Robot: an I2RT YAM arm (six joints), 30 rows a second.
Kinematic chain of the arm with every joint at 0, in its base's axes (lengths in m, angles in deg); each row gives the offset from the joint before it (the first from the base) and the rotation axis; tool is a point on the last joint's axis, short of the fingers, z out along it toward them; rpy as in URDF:
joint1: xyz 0 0 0.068 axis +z
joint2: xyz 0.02 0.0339 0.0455 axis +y
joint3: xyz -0.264 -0.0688 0 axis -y
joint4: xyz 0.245 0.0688 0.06 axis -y
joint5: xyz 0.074 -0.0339 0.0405 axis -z
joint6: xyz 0.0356 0 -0.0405 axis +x
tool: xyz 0 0 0 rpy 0 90 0
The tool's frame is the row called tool.
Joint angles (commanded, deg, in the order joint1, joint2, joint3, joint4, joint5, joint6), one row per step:
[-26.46, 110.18, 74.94, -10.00, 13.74, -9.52]
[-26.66, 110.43, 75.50, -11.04, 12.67, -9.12]
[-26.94, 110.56, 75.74, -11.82, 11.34, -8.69]
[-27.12, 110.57, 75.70, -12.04, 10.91, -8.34]
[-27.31, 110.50, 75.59, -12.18, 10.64, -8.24]
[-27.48, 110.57, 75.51, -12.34, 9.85, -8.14]
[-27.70, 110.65, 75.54, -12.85, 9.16, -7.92]
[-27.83, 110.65, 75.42, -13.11, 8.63, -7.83]
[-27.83, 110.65, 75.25, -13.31, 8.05, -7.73]
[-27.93, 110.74, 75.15, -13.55, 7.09, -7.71]
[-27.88, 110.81, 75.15, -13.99, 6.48, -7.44]
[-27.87, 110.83, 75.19, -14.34, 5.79, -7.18]
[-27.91, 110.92, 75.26, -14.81, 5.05, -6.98]
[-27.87, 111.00, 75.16, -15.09, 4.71, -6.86]
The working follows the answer.
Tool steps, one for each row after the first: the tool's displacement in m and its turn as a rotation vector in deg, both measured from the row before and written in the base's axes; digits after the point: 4 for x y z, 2 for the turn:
[0.0002, -0.0010, -0.0002, 1.21, 0.11, 0.27]
[-0.0007, -0.0011, -0.0008, 1.38, -0.05, 0.33]
[-0.0008, -0.0008, -0.0006, 0.58, -0.07, -0.14]
[-0.0011, -0.0008, -0.0003, 0.31, 0.02, -0.08]
[-0.0006, -0.0005, -0.0012, 0.71, -0.04, 0.29]
[-0.0010, -0.0008, -0.0011, 0.82, 0.16, 0.08]
[-0.0009, -0.0002, -0.0010, 0.57, 0.11, 0.16]
[-0.0005, 0.0007, -0.0012, 0.61, 0.08, 0.31]
[-0.0005, 0.0001, -0.0015, 0.85, 0.03, 0.52]
[-0.0001, 0.0009, -0.0011, 0.79, 0.12, 0.24]
[-0.0001, 0.0006, -0.0004, 0.75, -0.06, 0.26]
[-0.0002, 0.0003, -0.0009, 0.84, 0.09, 0.28]
[-0.0003, 0.0007, -0.0014, 0.51, 0.24, 0.16]

Tool pose at each row, in the base's axes (x y z in m, rotation vector in deg; rounded; the steps above come from the unrounded poses):
[0.3743, -0.1957, 0.1918, 27.08, 135.37, -33.34]
[0.3745, -0.1968, 0.1916, 27.27, 135.98, -31.85]
[0.3738, -0.1978, 0.1909, 27.49, 136.49, -30.07]
[0.3730, -0.1986, 0.1903, 27.92, 136.62, -29.43]
[0.3719, -0.1994, 0.1899, 28.15, 136.75, -29.11]
[0.3712, -0.1999, 0.1888, 28.11, 137.01, -28.14]
[0.3702, -0.2008, 0.1876, 28.35, 137.46, -27.19]
[0.3693, -0.2010, 0.1866, 28.40, 137.79, -26.48]
[0.3688, -0.2003, 0.1854, 28.27, 138.12, -25.66]
[0.3683, -0.2002, 0.1839, 28.01, 138.50, -24.44]
[0.3682, -0.1993, 0.1828, 28.04, 138.91, -23.44]
[0.3681, -0.1987, 0.1825, 28.05, 139.13, -22.40]
[0.3679, -0.1984, 0.1816, 28.06, 139.52, -21.31]
[0.3676, -0.1977, 0.1802, 28.06, 139.92, -20.71]

